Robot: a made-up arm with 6 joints.
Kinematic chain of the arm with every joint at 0, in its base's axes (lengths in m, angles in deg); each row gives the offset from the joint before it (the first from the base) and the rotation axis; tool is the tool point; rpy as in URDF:
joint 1: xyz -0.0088 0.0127 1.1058 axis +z
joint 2: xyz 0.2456 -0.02 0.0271 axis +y
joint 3: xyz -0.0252 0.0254 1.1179 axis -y
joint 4: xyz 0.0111 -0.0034 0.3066 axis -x
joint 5: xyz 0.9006 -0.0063 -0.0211 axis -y
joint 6: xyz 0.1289 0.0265 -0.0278 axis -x
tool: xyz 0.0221 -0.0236 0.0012 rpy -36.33 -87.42 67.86
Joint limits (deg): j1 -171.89..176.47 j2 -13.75..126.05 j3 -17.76..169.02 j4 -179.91..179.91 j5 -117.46..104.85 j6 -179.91..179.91
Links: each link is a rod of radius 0.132 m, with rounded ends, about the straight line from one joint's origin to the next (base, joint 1, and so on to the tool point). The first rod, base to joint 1, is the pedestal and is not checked.
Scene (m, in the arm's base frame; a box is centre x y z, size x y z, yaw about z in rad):
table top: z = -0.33
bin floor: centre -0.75 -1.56 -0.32 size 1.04 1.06 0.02 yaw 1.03
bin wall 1: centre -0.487 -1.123 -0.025 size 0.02 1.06 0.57 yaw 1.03
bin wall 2: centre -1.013 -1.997 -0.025 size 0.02 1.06 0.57 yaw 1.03
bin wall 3: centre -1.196 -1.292 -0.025 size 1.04 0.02 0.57 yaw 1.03
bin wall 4: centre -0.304 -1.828 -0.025 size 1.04 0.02 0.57 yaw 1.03
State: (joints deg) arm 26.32 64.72 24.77 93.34 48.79 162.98
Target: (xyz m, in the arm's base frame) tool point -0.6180 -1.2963 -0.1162
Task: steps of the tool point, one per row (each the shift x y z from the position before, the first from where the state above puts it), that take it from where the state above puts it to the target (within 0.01 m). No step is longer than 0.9 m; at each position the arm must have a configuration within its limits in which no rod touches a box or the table.
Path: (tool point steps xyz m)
1: 0.1640 -0.7062 0.4466
2: -0.1753 -0.6762 0.4159
3: -0.4439 -0.4804 0.3621
4: -0.5683 -0.1835 0.2902
5: -0.5192 0.1230 0.2032
6: -0.0146 -0.5516 -0.3458
7: -0.1716 -0.4080 -0.4905
8: -0.2656 -0.1969 -0.5774
9: -0.2777 0.0415 -0.5978
10: -0.2056 0.2613 -0.5505
11: -0.0689 0.4233 -0.4439

